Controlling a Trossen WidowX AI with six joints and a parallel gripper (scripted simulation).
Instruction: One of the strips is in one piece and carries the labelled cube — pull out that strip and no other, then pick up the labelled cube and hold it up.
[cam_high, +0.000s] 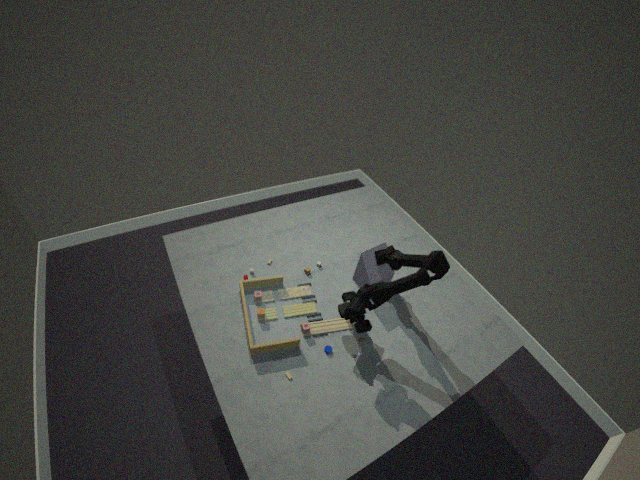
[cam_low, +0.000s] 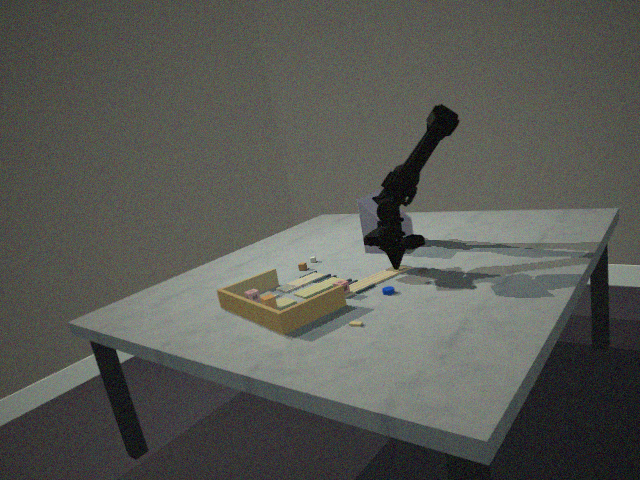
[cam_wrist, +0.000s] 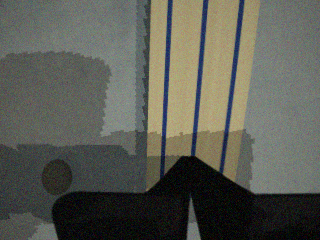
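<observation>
Right now the brown bit is 10 mm ahead of my gripper tip and 90 mm to the left of it. Round my gripper tip: red piece: 330 mm ahead, 390 mm to the right, 10 mm above; then blue disc: 150 mm ahead, 70 mm to the left.
</observation>
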